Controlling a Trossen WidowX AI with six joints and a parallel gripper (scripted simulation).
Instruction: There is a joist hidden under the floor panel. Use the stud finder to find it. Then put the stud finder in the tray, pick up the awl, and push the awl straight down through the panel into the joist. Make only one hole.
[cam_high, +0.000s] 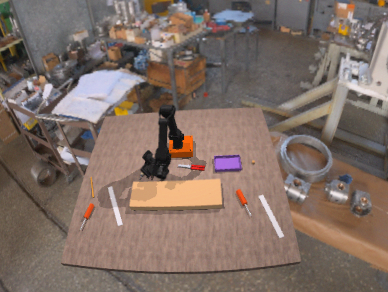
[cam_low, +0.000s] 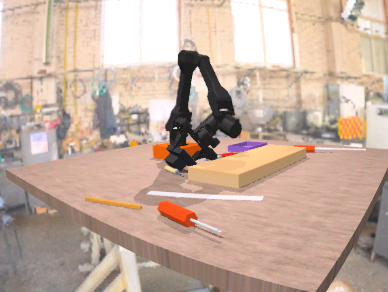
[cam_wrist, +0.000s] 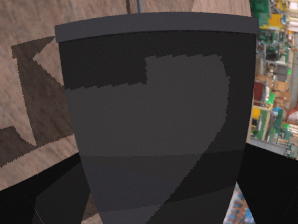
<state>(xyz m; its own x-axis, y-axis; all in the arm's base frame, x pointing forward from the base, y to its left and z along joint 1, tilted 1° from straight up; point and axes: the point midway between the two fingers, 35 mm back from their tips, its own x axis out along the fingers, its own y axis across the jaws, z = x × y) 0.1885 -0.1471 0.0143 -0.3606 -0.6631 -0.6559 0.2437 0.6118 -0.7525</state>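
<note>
Right now my gripper tip is 20 mm past the black stud finder, 20 mm above it and 10 mm to the left of it. The rest, counted from my gripper tip: purple tray 490 mm to the left, 40 mm behind, 30 mm below; then awl 50 mm to the right, 40 mm below, 30 mm ahead; then yellow pencil 380 mm to the right, 140 mm ahead, 40 mm below.
</note>
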